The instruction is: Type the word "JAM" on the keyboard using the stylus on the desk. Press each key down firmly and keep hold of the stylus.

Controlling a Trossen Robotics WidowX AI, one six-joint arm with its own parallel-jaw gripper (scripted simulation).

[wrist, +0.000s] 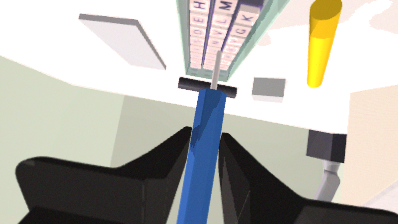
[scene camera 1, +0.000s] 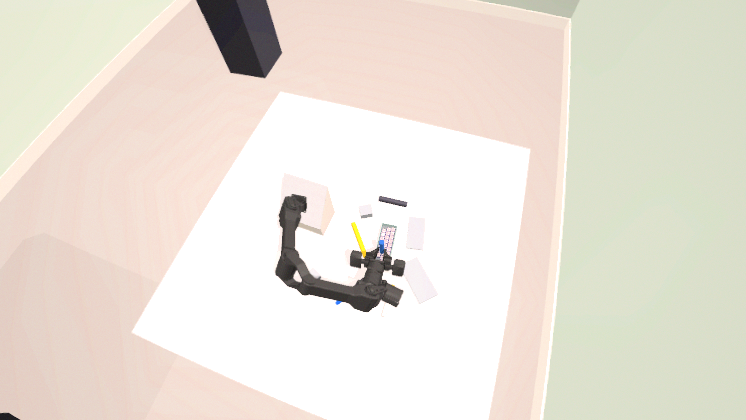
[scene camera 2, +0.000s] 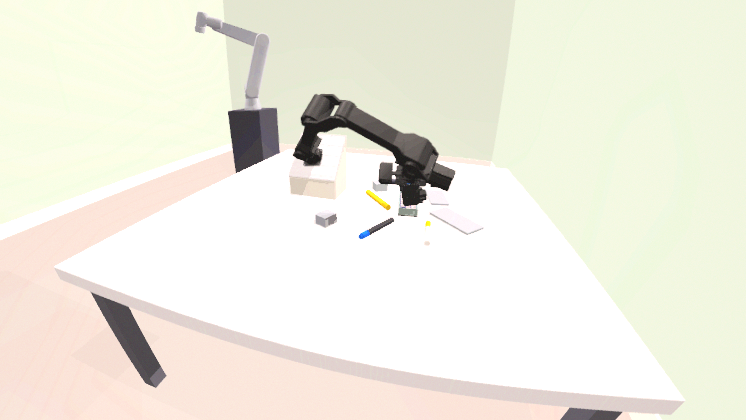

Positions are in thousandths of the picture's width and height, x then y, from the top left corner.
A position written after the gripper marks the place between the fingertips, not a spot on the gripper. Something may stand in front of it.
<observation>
In view: the gripper (scene camera 2: 549,430) and a grey block (wrist: 677,400).
The gripper also shows in the wrist view (wrist: 516,609) and in scene camera 1 (scene camera 1: 511,592).
</observation>
